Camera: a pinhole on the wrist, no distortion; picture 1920 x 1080 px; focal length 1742.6 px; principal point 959.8 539.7 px. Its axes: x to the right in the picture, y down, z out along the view. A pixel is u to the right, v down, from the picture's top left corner.
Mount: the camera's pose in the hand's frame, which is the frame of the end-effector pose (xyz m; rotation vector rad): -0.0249 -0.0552 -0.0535 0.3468 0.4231 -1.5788
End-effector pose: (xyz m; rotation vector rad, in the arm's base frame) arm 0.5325 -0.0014 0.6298 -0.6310 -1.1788 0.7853
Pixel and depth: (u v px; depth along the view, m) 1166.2 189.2 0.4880
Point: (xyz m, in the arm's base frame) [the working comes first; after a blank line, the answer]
In the camera's frame: 0.0578 -0.0982 0.4880

0.2384 -0.2735 0.9266
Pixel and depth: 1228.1 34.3 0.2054
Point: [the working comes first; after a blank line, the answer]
In the camera's frame: 0.0316 -0.0596 0.2054

0.4425 -0.1658 0.7569
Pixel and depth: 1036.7 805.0 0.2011
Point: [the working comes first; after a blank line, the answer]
In the camera's frame: 0.0089 0.0306 0.2011

0.4534 -0.0807 0.7930
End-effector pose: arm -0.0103 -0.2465 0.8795 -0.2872 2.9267 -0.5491
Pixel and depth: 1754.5 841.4 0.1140
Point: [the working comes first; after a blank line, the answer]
In the camera's frame: 0.0520 0.0197 0.1140

0.0220 -0.3951 0.9176
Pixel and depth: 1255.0 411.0 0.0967
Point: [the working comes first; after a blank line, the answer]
In the camera's frame: 0.0164 -0.0071 0.0967

0.0410 -0.3537 0.9028
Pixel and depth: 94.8 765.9 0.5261
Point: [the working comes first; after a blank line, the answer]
In the camera's frame: -0.2611 0.0683 0.5261

0.0235 -0.5116 0.4110
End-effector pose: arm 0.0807 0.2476 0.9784 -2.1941 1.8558 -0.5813
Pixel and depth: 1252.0 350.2 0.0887
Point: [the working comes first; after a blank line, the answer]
In the camera's frame: 0.0149 -0.0096 0.0887

0.1826 0.2977 1.0010
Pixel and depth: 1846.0 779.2 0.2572
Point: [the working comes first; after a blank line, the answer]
In the camera's frame: 0.1308 0.0353 0.2572

0.3912 0.2791 0.9994
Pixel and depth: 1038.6 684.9 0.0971
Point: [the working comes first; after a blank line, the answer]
In the camera's frame: 0.0044 0.0081 0.0971

0.1855 0.2776 0.9919
